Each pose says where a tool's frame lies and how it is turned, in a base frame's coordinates. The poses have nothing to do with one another.
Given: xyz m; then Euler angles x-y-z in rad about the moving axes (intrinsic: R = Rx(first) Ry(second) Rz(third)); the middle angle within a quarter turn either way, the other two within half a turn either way.
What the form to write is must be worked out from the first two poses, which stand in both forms.
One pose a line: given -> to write
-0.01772 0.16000 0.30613 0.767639 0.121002 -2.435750 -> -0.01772 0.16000 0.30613 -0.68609 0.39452 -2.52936
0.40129 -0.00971 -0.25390 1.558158 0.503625 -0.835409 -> 0.40129 -0.00971 -0.25390 1.55419 0.84144 0.49127
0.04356 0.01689 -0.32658 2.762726 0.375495 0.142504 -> 0.04356 0.01689 -0.32658 2.78933 -0.40042 0.00252
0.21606 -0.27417 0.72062 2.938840 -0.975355 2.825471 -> 0.21606 -0.27417 0.72062 3.03152 -0.98516 -2.87416
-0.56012 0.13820 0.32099 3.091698 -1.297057 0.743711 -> -0.56012 0.13820 0.32099 1.94491 0.73949 -1.29814
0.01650 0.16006 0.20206 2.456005 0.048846 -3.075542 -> 0.01650 0.16006 0.20206 -2.45843 0.07958 3.12128
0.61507 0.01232 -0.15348 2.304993 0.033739 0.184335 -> 0.61507 0.01232 -0.15348 2.31605 -0.15896 -0.09961
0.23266 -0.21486 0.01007 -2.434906 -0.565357 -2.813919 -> 0.23266 -0.21486 0.01007 2.49609 -0.63692 -3.03619
